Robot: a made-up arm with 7 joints.
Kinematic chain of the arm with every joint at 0, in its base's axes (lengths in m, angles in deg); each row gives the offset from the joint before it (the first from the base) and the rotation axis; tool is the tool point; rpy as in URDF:
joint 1: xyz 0 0 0.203 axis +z
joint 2: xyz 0 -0.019 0.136 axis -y
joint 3: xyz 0 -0.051 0.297 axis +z
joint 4: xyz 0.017 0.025 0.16 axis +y
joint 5: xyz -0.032 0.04 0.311 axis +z
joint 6: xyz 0 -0.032 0.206 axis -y
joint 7: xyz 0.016 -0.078 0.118 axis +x
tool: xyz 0 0 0 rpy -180 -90 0
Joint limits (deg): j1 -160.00..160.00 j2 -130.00..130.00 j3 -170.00..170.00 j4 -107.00..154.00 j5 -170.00..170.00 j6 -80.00..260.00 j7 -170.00..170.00
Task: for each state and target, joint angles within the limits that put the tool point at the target. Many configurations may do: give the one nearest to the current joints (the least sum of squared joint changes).
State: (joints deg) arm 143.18 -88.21 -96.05 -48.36 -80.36 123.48 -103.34
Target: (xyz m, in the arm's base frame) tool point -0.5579 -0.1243 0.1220
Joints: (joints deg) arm 150.88 -93.32 -96.46 -72.56 -76.55 127.40 -103.34
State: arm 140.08 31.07 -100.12 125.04 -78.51 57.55 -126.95
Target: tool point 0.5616 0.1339 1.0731
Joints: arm 118.28 38.89 -68.67 85.16 -79.22 66.47 -126.95
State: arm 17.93 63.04 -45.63 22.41 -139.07 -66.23 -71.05
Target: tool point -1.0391 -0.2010 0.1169
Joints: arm 9.49 105.73 -45.24 16.38 -135.60 -39.78 -71.05
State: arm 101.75 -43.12 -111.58 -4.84 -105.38 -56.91 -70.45
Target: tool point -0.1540 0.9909 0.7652
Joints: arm 102.56 -64.71 -112.58 11.46 -112.03 -31.07 -70.45
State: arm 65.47 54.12 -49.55 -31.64 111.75 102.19 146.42
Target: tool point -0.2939 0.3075 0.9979
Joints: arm 23.65 9.74 -84.22 -79.24 119.38 96.57 146.42
